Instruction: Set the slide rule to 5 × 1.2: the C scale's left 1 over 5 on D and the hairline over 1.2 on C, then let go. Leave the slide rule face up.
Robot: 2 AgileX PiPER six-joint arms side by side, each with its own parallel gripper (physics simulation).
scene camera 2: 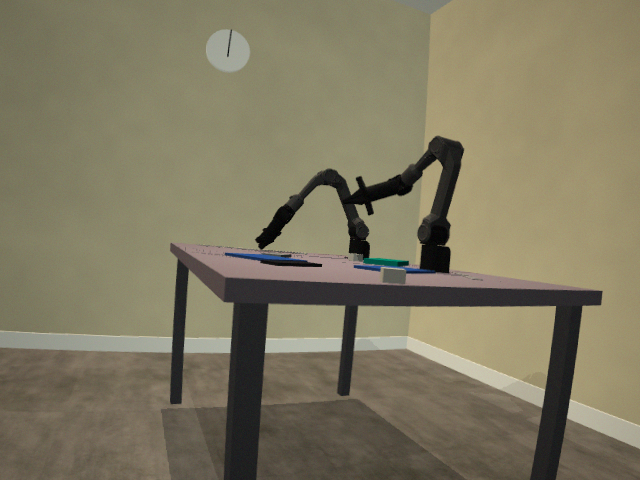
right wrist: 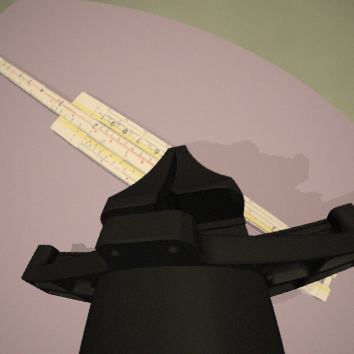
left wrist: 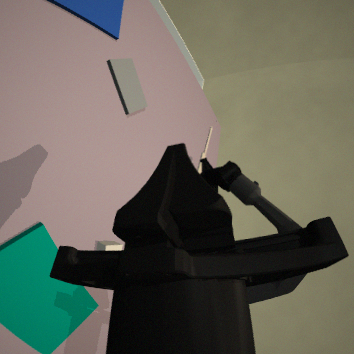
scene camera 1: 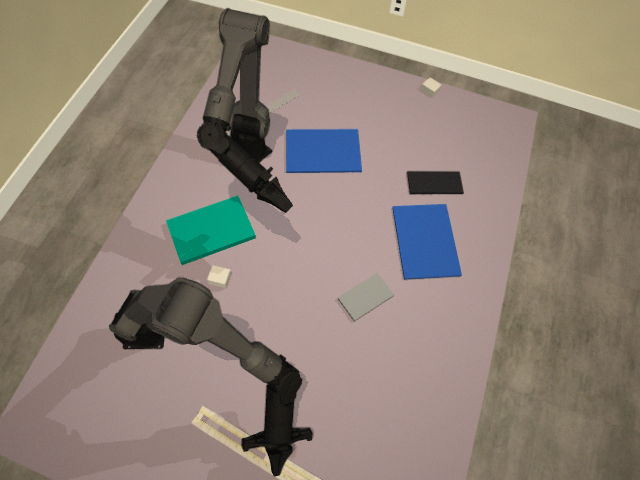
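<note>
The cream and yellow slide rule (scene camera 1: 222, 436) (left wrist: 210, 137) (right wrist: 112, 142) lies face up near the bottom of scene camera 1, partly cut off there. In the right wrist view its slide sticks out of the body toward the upper left, and the numerals look upside down. My right gripper (scene camera 1: 277, 472) (scene camera 2: 260, 244) (right wrist: 178, 157) is shut, its tips at the rule's middle stretch. It covers part of the rule; the cursor and hairline cannot be made out, and contact under the tips is hidden. My left gripper (scene camera 1: 288, 208) (scene camera 2: 346, 200) (left wrist: 178, 153) is shut and empty, high above the table.
A green block (scene camera 1: 210, 229) (left wrist: 40, 290) and a white block (scene camera 1: 219, 275) lie near the arm bases. Two blue panels (scene camera 1: 323, 150) (scene camera 1: 427, 241), a black slab (scene camera 1: 435, 182), a grey plate (scene camera 1: 365, 297) and a small white block (scene camera 1: 431, 86) lie farther off.
</note>
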